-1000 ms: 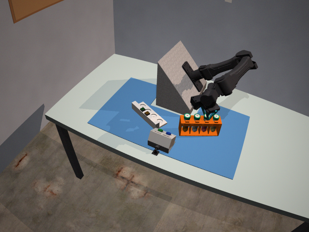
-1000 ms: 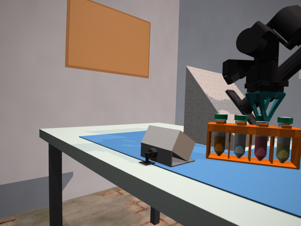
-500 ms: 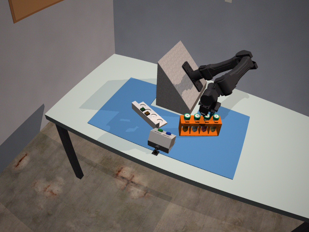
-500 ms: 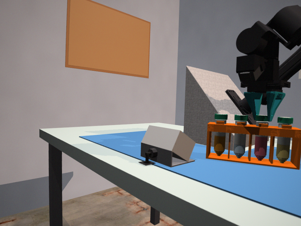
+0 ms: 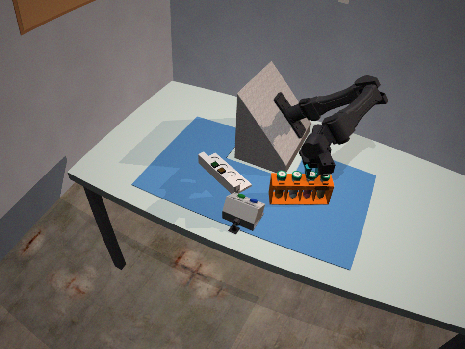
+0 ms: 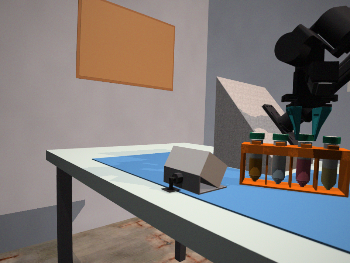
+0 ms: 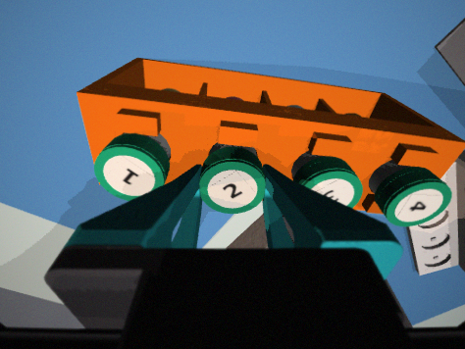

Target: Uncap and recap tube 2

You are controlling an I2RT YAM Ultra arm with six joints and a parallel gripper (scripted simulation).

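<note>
My gripper is now right at the cap 2. Also, from my hand: cap 3 (50 mm to the right, 20 mm ahead); cap 4 (90 mm to the right, 50 mm ahead); cap 1 (50 mm to the left, 20 mm behind).
</note>
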